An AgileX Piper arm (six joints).
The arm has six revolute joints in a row. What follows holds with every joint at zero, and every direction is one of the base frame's.
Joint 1 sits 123 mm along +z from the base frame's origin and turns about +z.
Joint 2 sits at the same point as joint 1 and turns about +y.
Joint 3 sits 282.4 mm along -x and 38.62 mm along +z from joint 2 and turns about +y.
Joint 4 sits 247.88 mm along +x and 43.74 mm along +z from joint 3 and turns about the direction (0.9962, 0, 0.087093).
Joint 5 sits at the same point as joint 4 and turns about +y.
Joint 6 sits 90.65 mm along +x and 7.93 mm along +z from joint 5 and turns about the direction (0.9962, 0, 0.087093).
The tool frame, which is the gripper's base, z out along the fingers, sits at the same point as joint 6; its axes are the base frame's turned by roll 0, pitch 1.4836 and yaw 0 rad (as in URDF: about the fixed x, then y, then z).
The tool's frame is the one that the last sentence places.
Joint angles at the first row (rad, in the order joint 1, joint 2, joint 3, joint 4, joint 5, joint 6):
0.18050, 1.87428, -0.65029, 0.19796, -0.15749, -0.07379
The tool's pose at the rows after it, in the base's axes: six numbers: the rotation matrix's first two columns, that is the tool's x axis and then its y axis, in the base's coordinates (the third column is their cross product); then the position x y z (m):
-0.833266, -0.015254, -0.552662, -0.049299, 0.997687, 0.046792, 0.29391, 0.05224, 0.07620
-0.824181, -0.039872, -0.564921, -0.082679, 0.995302, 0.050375, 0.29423, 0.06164, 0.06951
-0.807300, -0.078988, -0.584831, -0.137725, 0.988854, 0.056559, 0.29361, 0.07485, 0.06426
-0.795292, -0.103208, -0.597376, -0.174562, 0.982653, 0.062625, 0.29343, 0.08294, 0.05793
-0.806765, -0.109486, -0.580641, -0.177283, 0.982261, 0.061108, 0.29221, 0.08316, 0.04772
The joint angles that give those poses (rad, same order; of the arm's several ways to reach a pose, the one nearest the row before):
0.18733, 1.91787, -0.65031, 0.18984, -0.19995, -0.04539
0.21693, 1.94825, -0.65110, 0.14316, -0.24374, 0.00000
0.25671, 1.97458, -0.65113, 0.08163, -0.29404, 0.05083
0.27897, 2.00407, -0.65275, 0.03544, -0.33775, 0.08664
0.28011, 2.04081, -0.65402, 0.02761, -0.35232, 0.09219

